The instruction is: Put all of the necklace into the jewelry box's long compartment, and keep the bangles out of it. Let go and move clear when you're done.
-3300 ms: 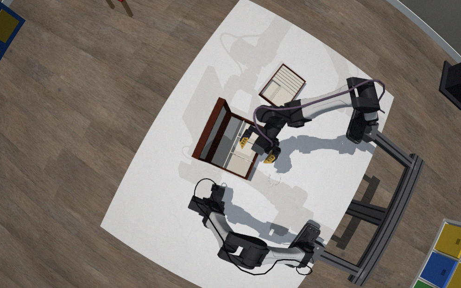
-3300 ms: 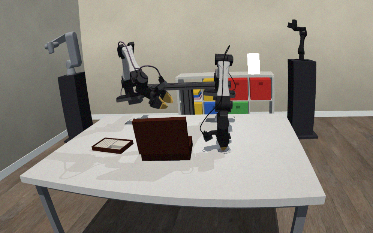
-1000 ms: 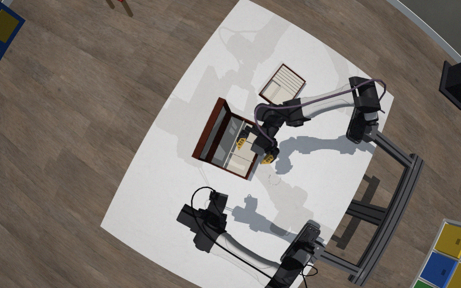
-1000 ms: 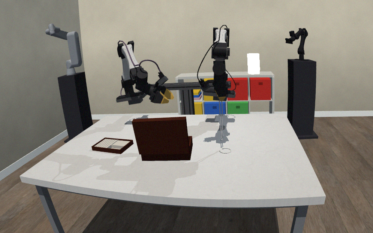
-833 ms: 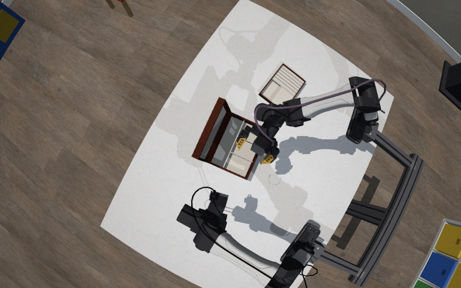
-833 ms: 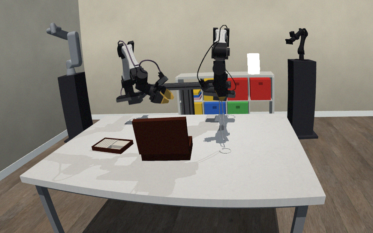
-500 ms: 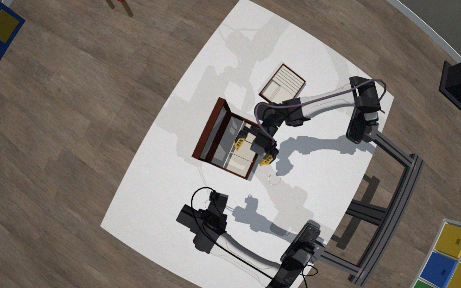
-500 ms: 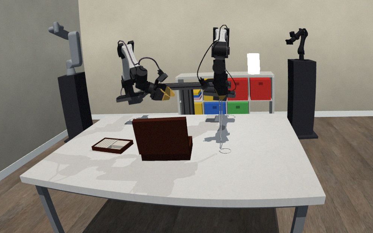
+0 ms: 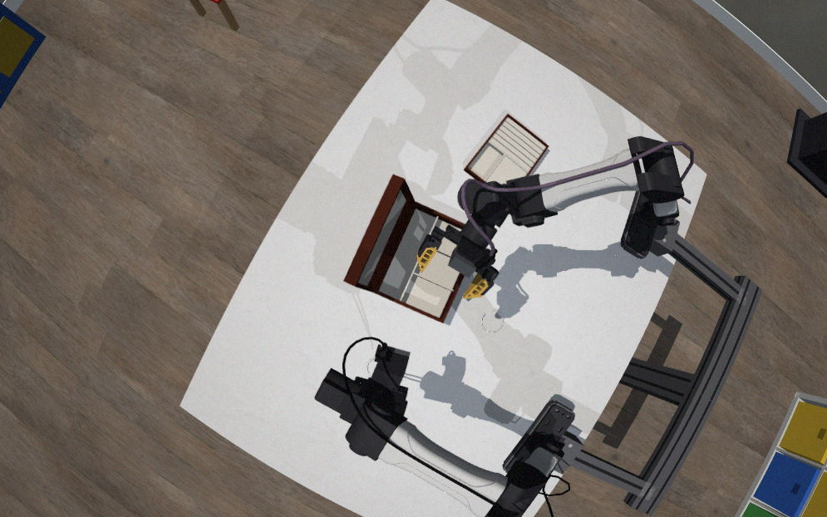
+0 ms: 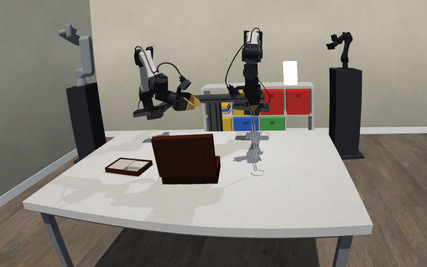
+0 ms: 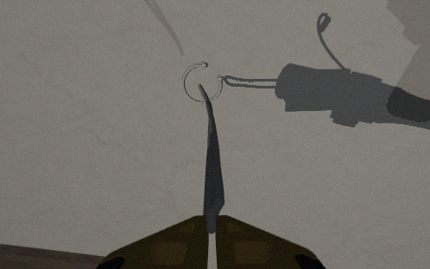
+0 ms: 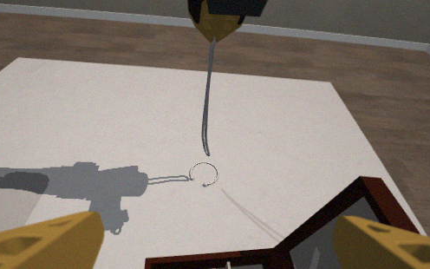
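Note:
My left gripper is now 29 cm to the left of the jewelry box, 19 cm above it and 5 cm short of it. The rest, counted from my left hand: shallow tray 65 cm to the right, 30 cm below, 4 cm behind.

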